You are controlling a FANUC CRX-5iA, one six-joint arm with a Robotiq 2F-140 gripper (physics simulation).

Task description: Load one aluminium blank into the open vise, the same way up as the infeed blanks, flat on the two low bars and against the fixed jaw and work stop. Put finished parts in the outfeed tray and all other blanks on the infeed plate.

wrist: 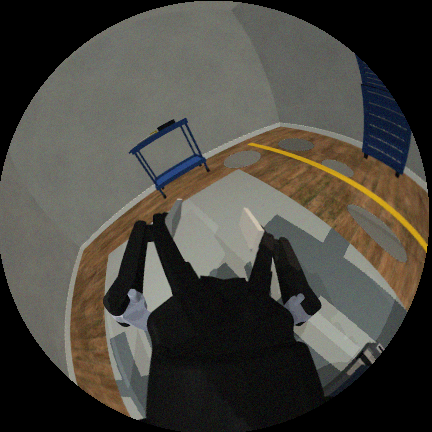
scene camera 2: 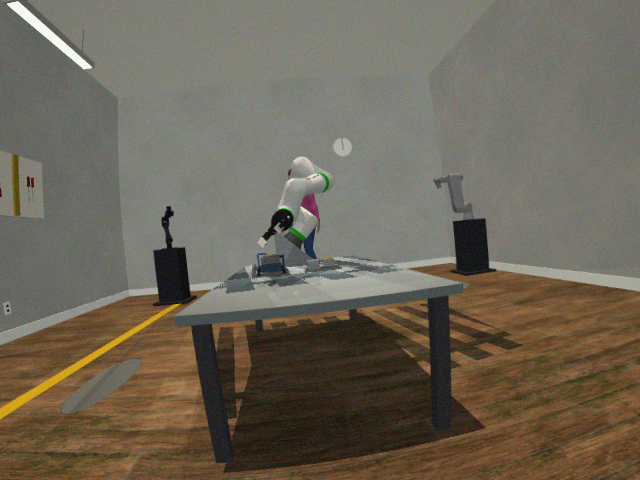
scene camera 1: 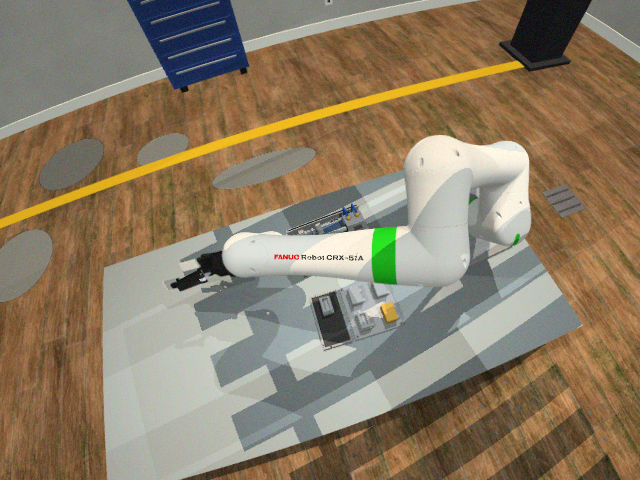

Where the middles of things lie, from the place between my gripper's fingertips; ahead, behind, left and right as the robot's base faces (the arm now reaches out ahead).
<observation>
Now: the dark outfeed tray (scene camera 1: 334,332) 450 mm behind my hand, 230 mm to the left of it and 190 mm below it. From my hand the other things lie so: infeed plate (scene camera 1: 372,305) 600 mm behind, 230 mm to the left, 180 mm below.
</observation>
